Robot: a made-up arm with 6 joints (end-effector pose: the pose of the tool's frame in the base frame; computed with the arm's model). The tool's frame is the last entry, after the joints. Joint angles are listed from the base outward.
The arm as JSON. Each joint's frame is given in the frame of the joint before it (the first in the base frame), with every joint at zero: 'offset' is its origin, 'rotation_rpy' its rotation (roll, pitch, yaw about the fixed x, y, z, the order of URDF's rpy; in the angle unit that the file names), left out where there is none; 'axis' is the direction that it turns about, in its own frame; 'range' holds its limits. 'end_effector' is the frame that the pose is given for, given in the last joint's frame.
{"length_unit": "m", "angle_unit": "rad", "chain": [
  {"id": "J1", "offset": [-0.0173, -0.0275, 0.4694], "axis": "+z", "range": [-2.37, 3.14]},
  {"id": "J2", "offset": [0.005, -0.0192, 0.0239], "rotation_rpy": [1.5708, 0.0, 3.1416], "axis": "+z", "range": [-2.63, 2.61]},
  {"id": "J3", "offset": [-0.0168, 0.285, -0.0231], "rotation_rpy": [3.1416, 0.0, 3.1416], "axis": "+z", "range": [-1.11, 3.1]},
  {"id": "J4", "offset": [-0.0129, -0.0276, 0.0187], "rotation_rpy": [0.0, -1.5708, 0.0], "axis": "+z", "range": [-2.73, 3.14]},
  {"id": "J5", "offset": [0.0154, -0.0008, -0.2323], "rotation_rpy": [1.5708, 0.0, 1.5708], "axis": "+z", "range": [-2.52, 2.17]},
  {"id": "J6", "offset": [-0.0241, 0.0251, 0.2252], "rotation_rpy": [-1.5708, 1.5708, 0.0], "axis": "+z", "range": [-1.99, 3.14]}
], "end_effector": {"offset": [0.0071, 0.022, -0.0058], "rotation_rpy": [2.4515, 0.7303, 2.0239]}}
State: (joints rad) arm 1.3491 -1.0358 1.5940 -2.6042 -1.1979 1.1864
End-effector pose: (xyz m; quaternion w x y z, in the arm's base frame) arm -0.2400 -0.2906 0.8809 0.0092 0.0528 -0.9977 0.0409
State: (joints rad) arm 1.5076 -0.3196 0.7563 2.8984 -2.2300 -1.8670
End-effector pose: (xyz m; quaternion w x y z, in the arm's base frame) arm -0.1741 0.0150 0.9676 0.8467 0.4235 0.0251 -0.3211
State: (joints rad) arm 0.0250 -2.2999 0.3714 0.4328 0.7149 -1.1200
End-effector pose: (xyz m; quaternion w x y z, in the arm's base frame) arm -0.4425 -0.3111 0.3877 0.2465 -0.2887 -0.8939 -0.2384
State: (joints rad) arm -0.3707 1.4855 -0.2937 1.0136 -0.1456 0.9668
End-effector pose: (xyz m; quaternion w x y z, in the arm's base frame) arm 0.2854 -0.3915 0.2763 0.1587 0.7384 -0.3258 -0.5687
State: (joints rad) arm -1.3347 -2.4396 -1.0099 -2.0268 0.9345 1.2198
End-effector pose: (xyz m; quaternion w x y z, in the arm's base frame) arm 0.0875 -0.0867 0.4888 0.7182 0.0351 -0.1738 -0.6729
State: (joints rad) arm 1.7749 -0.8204 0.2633 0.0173 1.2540 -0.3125
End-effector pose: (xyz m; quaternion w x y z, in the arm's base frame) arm 0.2701 0.0081 0.8982 0.6639 0.3165 -0.5845 0.3427
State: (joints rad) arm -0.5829 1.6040 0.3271 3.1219 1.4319 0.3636
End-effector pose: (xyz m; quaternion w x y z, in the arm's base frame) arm 0.3900 -0.0802 0.2159 0.0638 -0.6995 -0.4291 0.5678
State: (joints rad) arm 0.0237 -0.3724 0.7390 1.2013 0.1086 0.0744
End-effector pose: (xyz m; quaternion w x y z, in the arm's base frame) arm -0.1606 -0.2227 1.0260 0.4563 -0.6303 0.0718 -0.6240
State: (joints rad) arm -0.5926 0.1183 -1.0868 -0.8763 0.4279 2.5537
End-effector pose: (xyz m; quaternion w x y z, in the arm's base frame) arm -0.2134 -0.1522 0.4971 0.0878 0.7217 -0.6712 -0.1449
